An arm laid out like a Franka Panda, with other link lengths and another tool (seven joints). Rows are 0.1 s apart.
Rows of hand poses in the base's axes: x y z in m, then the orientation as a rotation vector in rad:
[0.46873 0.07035 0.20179 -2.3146 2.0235 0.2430]
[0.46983 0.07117 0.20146 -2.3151 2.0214 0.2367]
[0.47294 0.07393 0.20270 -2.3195 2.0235 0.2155]
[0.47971 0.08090 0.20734 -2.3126 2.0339 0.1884]
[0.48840 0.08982 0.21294 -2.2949 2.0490 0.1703]
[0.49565 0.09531 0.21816 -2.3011 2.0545 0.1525]
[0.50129 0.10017 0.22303 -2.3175 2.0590 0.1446]
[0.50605 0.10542 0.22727 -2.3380 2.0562 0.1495]
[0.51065 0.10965 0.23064 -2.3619 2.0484 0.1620]
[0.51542 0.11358 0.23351 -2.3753 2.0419 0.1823]
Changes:
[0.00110 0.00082 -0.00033 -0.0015 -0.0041 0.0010]
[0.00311 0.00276 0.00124 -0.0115 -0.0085 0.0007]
[0.00677 0.00697 0.00464 -0.0118 -0.0128 -0.0085]
[0.00869 0.00892 0.00560 -0.0049 -0.0106 -0.0155]
[0.00725 0.00549 0.00522 -0.0133 -0.0039 0.0001]
[0.00564 0.00486 0.00487 -0.0147 0.0055 0.0055]
[0.00476 0.00525 0.00424 -0.0082 0.0107 0.0108]
[0.00460 0.00423 0.00337 -0.0047 0.0140 0.0145]
[0.00477 0.00393 0.00287 0.0034 0.0139 0.0091]

